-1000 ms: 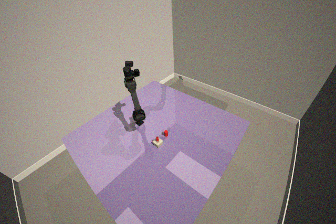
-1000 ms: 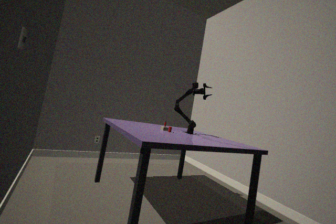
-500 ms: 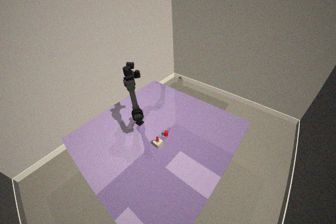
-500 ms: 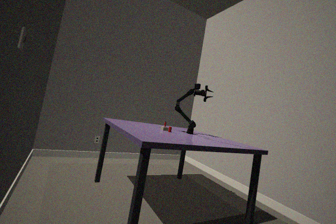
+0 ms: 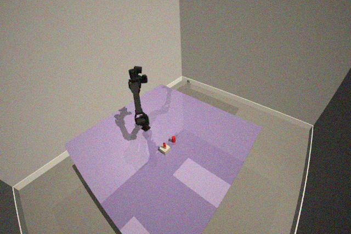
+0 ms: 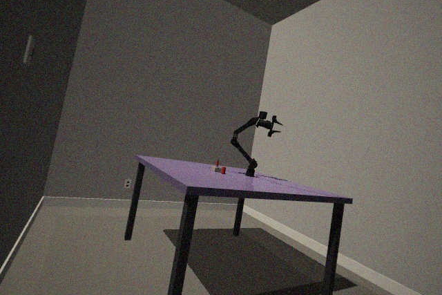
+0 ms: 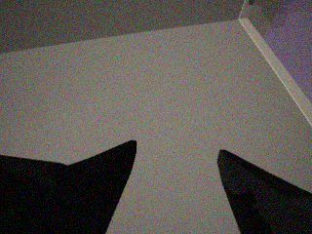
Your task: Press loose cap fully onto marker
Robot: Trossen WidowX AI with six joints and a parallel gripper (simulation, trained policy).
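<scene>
Right now the red cap is 45 cm ahead of my gripper tip, 10 cm to the right of it and 42 cm below it. The rest, counted from my gripper tip: holder block 45 cm ahead, 21 cm to the right, 43 cm below; red marker 45 cm ahead, 21 cm to the right, 38 cm below.
</scene>
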